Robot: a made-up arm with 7 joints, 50 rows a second.
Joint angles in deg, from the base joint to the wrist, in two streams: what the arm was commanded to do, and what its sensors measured. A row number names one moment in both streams.
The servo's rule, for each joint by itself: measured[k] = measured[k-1] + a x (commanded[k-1-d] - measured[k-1]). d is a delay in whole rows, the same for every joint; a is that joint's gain. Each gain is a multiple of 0.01, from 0.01 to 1. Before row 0 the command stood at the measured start. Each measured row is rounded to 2 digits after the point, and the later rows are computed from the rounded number. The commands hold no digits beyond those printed.
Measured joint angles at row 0:
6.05, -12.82, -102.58, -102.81, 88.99, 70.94, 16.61
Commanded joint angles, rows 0 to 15:
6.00, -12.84, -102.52, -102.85, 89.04, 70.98, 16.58
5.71, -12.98, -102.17, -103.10, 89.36, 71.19, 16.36
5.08, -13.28, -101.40, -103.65, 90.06, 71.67, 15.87
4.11, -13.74, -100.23, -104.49, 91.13, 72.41, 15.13
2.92, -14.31, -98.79, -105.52, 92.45, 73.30, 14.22
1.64, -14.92, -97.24, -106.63, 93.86, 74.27, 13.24
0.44, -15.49, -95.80, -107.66, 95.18, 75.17, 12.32
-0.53, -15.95, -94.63, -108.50, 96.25, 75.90, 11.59
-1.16, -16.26, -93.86, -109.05, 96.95, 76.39, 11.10
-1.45, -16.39, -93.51, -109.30, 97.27, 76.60, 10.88
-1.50, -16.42, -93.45, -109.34, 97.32, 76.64, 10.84
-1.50, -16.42, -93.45, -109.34, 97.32, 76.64, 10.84
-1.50, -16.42, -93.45, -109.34, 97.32, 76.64, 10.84
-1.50, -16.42, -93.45, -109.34, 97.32, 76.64, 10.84
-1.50, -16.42, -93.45, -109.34, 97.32, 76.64, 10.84
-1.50, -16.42, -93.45, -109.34, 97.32, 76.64, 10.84
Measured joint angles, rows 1 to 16:
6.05, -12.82, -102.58, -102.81, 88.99, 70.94, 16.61
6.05, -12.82, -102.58, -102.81, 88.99, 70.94, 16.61
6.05, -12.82, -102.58, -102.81, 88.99, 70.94, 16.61
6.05, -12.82, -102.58, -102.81, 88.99, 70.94, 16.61
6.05, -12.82, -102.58, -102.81, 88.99, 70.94, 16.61
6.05, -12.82, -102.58, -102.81, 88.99, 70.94, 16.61
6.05, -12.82, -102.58, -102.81, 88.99, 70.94, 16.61
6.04, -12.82, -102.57, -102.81, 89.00, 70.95, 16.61
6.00, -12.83, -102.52, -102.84, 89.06, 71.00, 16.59
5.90, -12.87, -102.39, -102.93, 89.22, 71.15, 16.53
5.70, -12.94, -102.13, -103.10, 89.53, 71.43, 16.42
5.39, -13.05, -101.73, -103.37, 90.00, 71.84, 16.24
4.98, -13.20, -101.19, -103.73, 90.62, 72.37, 16.00
4.48, -13.38, -100.54, -104.16, 91.35, 72.99, 15.71
3.93, -13.59, -99.83, -104.64, 92.13, 73.63, 15.38
3.37, -13.80, -99.11, -105.13, 92.90, 74.24, 15.04
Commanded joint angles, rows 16 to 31:
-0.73, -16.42, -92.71, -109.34, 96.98, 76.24, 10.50
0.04, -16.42, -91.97, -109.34, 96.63, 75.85, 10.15
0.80, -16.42, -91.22, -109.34, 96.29, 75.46, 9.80
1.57, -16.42, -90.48, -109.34, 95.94, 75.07, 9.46
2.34, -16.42, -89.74, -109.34, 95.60, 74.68, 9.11
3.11, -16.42, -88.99, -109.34, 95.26, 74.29, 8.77
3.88, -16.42, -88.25, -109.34, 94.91, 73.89, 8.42
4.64, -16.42, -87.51, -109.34, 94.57, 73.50, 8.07
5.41, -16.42, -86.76, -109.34, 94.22, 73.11, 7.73
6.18, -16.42, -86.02, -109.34, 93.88, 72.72, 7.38
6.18, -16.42, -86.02, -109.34, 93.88, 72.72, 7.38
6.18, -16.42, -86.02, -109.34, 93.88, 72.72, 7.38
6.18, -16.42, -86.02, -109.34, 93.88, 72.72, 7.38
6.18, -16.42, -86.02, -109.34, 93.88, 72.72, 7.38
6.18, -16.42, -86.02, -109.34, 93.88, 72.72, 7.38
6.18, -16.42, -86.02, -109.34, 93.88, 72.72, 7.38
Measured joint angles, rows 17 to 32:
2.84, -14.01, -98.44, -105.59, 93.60, 74.76, 14.71
2.36, -14.20, -97.84, -106.00, 94.20, 75.17, 14.40
1.94, -14.38, -97.31, -106.37, 94.70, 75.49, 14.12
1.56, -14.54, -96.85, -106.70, 95.12, 75.74, 13.86
1.22, -14.69, -96.44, -106.99, 95.47, 75.94, 13.62
0.92, -14.83, -96.08, -107.25, 95.77, 76.09, 13.40
0.65, -14.96, -95.76, -107.48, 96.02, 76.21, 13.20
0.50, -15.08, -95.39, -107.68, 96.17, 76.22, 12.98
0.45, -15.19, -94.98, -107.86, 96.24, 76.14, 12.75
0.49, -15.29, -94.53, -108.02, 96.25, 75.99, 12.51
0.61, -15.38, -94.04, -108.17, 96.20, 75.79, 12.27
0.80, -15.46, -93.52, -108.30, 96.10, 75.55, 12.02
1.05, -15.54, -92.98, -108.41, 95.97, 75.27, 11.76
1.36, -15.61, -92.41, -108.51, 95.80, 74.97, 11.49
1.72, -15.67, -91.82, -108.60, 95.60, 74.65, 11.22
2.13, -15.73, -91.21, -108.68, 95.38, 74.31, 10.94

